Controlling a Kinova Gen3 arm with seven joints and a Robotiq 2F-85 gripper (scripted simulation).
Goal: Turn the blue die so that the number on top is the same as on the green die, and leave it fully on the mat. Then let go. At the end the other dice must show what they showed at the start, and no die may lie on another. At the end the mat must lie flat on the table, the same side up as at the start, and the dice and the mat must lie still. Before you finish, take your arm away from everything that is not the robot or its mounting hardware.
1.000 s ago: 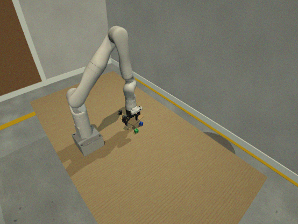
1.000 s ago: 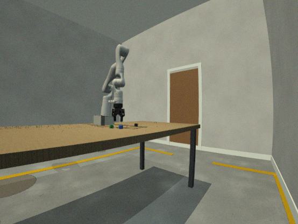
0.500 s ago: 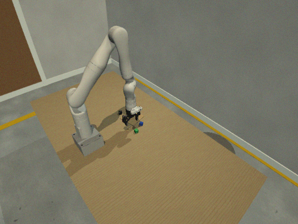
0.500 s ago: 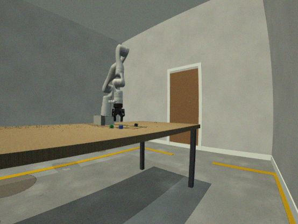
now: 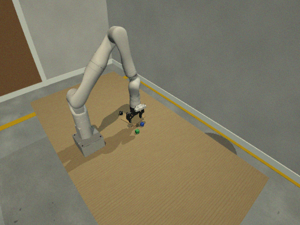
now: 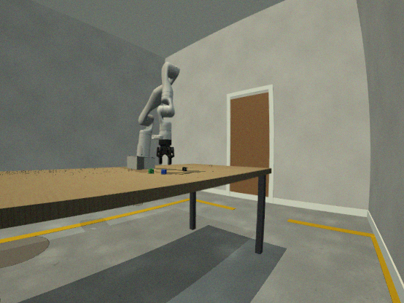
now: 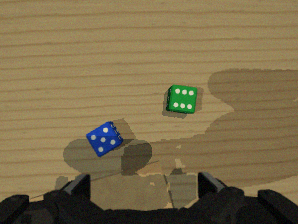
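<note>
Right now my hand is 7 cm to the right of the tan mat, 5 cm above it and 4 cm short of it. The rest, counted from my hand: black die 18 cm to the left, 4 cm below, 1 cm ahead; then blue die 4 cm to the right, 4 cm below, 3 cm ahead; then green die 6 cm to the right, 5 cm behind, 4 cm below.
</note>
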